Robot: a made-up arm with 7 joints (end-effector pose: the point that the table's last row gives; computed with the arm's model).
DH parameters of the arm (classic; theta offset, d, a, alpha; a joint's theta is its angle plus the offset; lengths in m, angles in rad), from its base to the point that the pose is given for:
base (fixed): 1.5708 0.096 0 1.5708
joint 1: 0 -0.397 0.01 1.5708
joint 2: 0 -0.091 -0.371 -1.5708
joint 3: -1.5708 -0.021 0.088 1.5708
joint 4: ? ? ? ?
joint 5: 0 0.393 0.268 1.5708
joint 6: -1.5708 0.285 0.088 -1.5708
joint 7: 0.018 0 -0.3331 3.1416
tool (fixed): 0.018 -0.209 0 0
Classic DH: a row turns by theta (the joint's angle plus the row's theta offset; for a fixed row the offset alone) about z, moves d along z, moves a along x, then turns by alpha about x.
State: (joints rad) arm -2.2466 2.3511 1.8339 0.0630 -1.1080 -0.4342 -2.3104
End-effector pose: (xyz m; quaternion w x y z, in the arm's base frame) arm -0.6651 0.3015 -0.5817 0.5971 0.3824 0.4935 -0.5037
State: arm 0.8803 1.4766 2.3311 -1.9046 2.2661 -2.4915 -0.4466
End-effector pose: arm -0.7075 -0.1886 0.0375 0.0697 0.3191 0.9404 0.0943
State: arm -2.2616 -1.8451 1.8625 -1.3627 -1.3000 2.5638 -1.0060
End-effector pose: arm 0.3678 0.0718 -0.2437 0.3870 -0.7797 0.3440 0.3523
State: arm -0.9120 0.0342 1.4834 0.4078 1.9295 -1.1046 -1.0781
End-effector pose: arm -0.7574 -0.2963 0.3972 0.4501 -0.7757 -0.0671 0.4372
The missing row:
joint 4: 0 -0.253 -0.107 1.5708
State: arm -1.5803 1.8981 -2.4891 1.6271 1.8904 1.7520 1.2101
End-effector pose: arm -1.1595 0.6960 0.2516 0.7322 0.3200 0.5744 -0.1776
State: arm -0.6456 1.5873 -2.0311 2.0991 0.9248 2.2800 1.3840
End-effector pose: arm -1.3066 -0.6447 0.3278 0.3948 0.5479 0.4164 0.6087
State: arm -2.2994 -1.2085 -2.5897 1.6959 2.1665 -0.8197 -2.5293
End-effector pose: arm 0.0129 0.2950 0.2255 0.5670 0.1468 0.7910 0.1769
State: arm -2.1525 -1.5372 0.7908 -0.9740 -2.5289 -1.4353 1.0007
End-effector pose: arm 0.3365 0.1126 -0.5419 0.0478 -0.3824 -0.4539 -0.8034
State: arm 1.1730 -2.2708 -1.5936 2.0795 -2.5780 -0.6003 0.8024
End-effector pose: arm 0.8814 0.1157 0.4399 0.1236 -0.2279 -0.0873 0.9619
